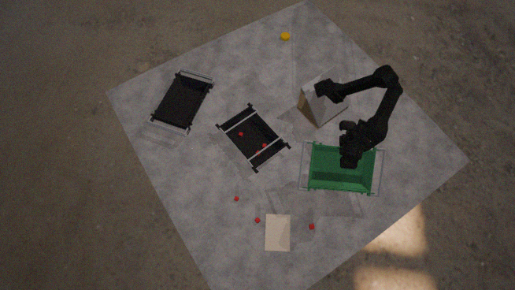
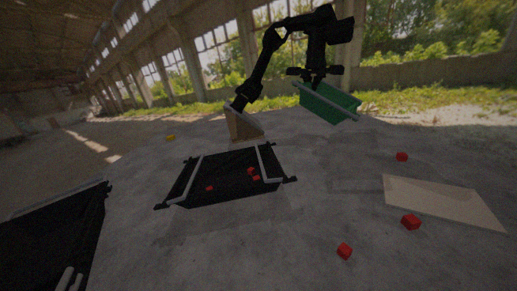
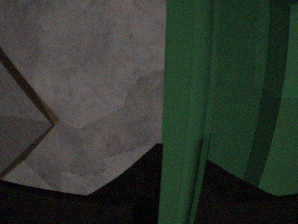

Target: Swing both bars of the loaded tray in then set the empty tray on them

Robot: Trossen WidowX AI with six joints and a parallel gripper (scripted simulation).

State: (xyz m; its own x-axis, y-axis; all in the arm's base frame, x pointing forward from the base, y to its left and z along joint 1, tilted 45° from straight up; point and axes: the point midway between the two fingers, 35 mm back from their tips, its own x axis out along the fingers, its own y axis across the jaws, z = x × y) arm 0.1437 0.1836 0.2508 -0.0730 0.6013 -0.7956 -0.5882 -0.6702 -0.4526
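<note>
The green tray lies 50 mm ahead of my gripper tip and 60 mm to the left of it. Also, from my gripper tip: yellow disc: 270 mm behind, 750 mm to the right, 150 mm below; beige card: 370 mm ahead, 100 mm to the left, 160 mm below.
</note>
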